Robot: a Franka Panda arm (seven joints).
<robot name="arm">
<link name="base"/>
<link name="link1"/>
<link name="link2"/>
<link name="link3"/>
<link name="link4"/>
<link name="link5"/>
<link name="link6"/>
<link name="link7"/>
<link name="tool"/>
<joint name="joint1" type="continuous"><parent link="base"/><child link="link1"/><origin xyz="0.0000 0.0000 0.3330"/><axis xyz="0 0 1"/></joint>
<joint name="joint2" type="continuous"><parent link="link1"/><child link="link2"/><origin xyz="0.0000 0.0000 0.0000"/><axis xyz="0 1 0"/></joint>
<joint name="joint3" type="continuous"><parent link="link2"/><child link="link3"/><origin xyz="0.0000 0.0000 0.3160"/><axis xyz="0 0 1"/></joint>
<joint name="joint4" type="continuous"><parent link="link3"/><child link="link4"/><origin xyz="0.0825 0.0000 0.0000"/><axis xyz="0 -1 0"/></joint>
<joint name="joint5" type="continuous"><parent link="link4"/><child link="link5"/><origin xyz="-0.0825 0.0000 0.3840"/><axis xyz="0 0 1"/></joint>
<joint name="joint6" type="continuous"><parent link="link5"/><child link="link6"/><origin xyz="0.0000 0.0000 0.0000"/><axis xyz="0 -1 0"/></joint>
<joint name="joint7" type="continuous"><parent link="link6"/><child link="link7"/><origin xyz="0.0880 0.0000 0.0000"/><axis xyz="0 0 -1"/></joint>
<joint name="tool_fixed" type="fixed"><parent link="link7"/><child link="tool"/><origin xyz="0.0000 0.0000 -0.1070" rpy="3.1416 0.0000 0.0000"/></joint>
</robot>
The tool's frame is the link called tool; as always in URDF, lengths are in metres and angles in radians. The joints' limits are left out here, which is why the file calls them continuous.
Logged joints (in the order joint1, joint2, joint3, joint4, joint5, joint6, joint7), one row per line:
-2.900, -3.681, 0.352, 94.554, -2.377, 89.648, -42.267
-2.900, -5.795, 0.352, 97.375, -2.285, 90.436, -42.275
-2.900, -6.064, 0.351, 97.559, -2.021, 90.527, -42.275
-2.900, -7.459, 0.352, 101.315, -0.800, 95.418, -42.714
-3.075, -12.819, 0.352, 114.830, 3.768, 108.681, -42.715
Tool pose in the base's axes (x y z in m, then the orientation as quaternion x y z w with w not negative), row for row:
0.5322, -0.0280, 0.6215, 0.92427, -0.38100, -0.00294, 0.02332
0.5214, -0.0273, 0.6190, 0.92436, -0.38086, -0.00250, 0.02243
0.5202, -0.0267, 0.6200, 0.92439, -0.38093, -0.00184, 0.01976
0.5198, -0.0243, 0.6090, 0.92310, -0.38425, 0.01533, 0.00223
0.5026, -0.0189, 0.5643, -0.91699, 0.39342, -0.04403, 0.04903
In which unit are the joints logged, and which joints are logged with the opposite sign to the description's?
The joints are logged in degrees. Opposite sign: joint4, joint7.
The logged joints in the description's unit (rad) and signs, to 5 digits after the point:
-0.05061, -0.06425, 0.00614, -1.65028, -0.04149, 1.56465, 0.73770
-0.05061, -0.10114, 0.00614, -1.69951, -0.03988, 1.57841, 0.73784
-0.05061, -0.10584, 0.00613, -1.70273, -0.03527, 1.57999, 0.73784
-0.05061, -0.13018, 0.00614, -1.76828, -0.01396, 1.66536, 0.74550
-0.05367, -0.22373, 0.00614, -2.00416, 0.06576, 1.89684, 0.74552

